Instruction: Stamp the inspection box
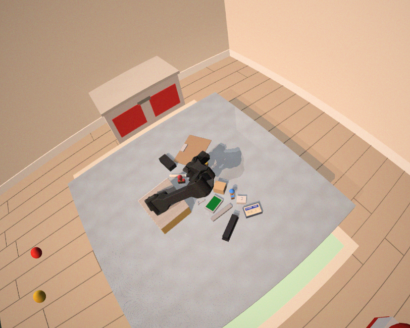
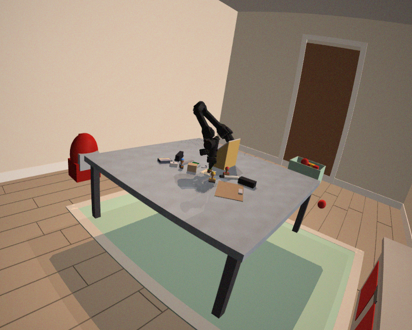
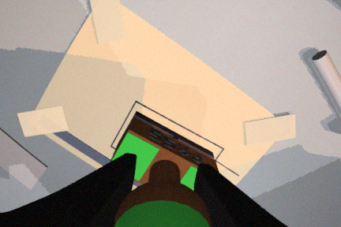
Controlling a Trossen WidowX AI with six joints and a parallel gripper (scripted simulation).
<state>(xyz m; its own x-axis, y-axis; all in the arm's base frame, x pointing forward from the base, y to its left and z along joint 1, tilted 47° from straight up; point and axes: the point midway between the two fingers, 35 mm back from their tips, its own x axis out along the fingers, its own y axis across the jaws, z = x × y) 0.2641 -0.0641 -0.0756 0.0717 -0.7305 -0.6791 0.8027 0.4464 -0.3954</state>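
Right now my gripper tip is 30 mm above the cream card and 10 mm short of it. Also, from my gripper tip: pin 70 mm to the right, 50 mm behind, 20 mm below; then tan box 90 mm ahead, 80 mm to the right; then red stamp 110 mm to the left, 50 mm behind.
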